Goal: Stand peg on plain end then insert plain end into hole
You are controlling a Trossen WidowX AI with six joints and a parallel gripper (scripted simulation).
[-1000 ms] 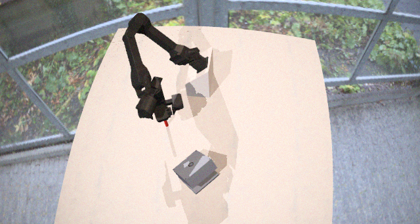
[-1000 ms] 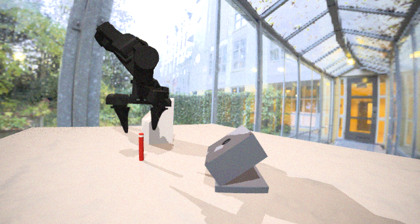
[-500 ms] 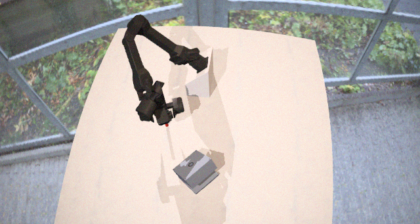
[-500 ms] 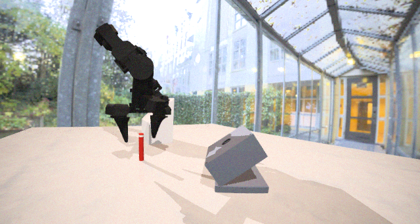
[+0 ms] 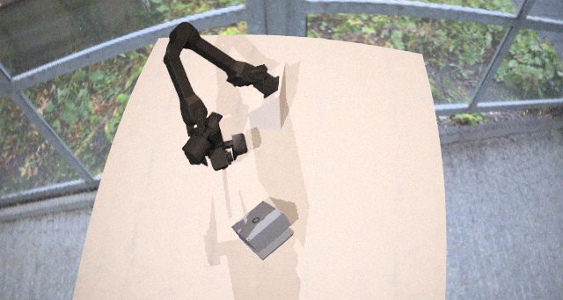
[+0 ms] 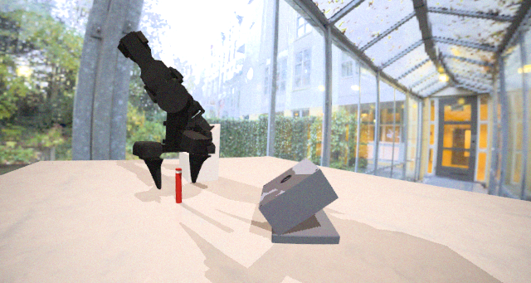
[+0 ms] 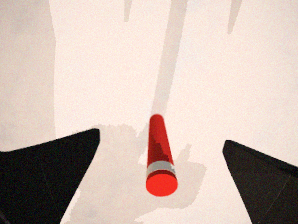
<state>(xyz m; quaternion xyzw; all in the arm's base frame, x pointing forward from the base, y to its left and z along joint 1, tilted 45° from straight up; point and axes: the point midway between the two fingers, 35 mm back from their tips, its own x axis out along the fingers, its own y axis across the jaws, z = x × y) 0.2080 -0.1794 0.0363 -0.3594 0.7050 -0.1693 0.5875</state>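
My gripper tip is now 220 mm short of the grey sloped panel, 150 mm to the right of it and 30 mm below it. Round my gripper tip: flat grey base plate: 230 mm ahead, 160 mm to the left, 30 mm below; then red peg: 20 mm above.
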